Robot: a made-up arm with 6 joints.
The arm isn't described. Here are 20 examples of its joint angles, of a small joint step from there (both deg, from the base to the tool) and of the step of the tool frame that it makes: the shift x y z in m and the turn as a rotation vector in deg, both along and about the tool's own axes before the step.
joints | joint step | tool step
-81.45 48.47 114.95 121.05 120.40 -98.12 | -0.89 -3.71 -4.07 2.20 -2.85 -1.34 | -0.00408 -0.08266 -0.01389 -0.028 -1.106 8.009
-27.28 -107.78 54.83 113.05 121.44 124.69 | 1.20 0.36 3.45 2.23 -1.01 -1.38 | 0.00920 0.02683 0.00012 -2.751 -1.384 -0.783
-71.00 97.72 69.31 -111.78 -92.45 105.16 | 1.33 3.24 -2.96 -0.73 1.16 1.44 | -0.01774 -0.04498 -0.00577 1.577 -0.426 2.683
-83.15 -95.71 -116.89 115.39 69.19 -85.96 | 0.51 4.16 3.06 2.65 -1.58 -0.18 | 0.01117 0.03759 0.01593 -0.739 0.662 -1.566
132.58 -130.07 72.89 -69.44 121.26 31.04 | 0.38 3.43 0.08 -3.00 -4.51 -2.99 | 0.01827 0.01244 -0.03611 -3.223 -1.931 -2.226
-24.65 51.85 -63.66 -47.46 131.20 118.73 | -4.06 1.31 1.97 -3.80 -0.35 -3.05 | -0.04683 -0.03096 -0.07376 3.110 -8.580 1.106
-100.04 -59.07 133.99 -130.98 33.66 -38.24 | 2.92 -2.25 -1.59 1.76 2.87 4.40 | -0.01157 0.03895 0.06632 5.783 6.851 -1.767
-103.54 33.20 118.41 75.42 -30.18 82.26 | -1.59 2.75 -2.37 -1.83 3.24 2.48 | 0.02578 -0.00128 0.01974 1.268 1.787 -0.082
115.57 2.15 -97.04 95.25 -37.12 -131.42 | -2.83 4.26 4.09 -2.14 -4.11 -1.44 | 0.04564 0.04163 0.04690 4.540 1.490 -4.100
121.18 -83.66 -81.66 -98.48 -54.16 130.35 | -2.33 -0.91 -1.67 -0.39 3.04 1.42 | -0.00963 -0.01592 0.00026 -1.118 1.485 2.280
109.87 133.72 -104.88 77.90 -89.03 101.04 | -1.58 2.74 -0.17 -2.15 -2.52 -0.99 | 0.02911 0.05398 -0.03497 -4.329 -0.358 -4.554
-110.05 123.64 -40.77 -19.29 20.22 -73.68 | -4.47 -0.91 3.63 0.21 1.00 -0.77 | 0.02593 0.02256 -0.00994 1.564 -3.221 -1.448
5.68 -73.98 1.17 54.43 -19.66 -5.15 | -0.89 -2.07 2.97 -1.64 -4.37 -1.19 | -0.03058 -0.00644 -0.00088 -2.055 -0.827 4.606
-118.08 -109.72 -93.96 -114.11 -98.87 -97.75 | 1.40 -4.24 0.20 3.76 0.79 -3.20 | -0.00875 -0.06257 -0.01869 -8.170 -2.209 -0.577
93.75 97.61 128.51 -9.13 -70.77 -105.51 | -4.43 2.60 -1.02 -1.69 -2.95 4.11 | -0.07089 -0.04001 0.03137 -0.670 9.543 4.401
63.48 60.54 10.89 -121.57 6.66 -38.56 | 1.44 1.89 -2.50 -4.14 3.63 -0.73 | -0.02112 0.02460 0.02838 3.907 2.697 -1.031
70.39 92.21 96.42 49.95 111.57 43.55 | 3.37 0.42 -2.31 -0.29 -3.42 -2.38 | 0.00216 0.01606 -0.02241 -1.833 -1.764 -1.769
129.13 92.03 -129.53 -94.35 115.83 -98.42 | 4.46 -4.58 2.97 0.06 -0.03 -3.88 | -0.04288 -0.07540 0.04107 3.639 -0.238 7.113
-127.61 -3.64 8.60 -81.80 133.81 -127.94 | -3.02 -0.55 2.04 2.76 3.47 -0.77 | 0.01800 -0.01179 -0.01203 -1.129 -0.751 -0.700
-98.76 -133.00 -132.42 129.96 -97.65 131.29 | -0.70 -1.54 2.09 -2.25 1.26 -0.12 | -0.00483 0.00809 0.01834 -2.896 2.391 0.674
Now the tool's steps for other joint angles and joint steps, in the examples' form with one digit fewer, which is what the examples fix.
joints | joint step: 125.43 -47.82 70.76 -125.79 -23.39 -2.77 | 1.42 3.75 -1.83 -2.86 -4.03 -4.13
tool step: -0.0099 -0.0098 -0.0029 -1.86 -5.90 1.55
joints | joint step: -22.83 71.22 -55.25 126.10 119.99 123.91 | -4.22 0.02 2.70 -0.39 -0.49 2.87
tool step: 0.0011 -0.0032 0.0270 2.04 3.69 0.34
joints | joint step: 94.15 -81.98 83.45 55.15 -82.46 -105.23 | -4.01 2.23 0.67 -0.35 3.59 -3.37
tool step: 0.0475 0.0172 -0.0431 -3.69 -5.57 -7.12
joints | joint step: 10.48 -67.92 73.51 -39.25 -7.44 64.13 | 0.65 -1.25 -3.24 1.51 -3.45 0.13
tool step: 0.0076 -0.0125 0.0248 2.40 0.28 -2.87
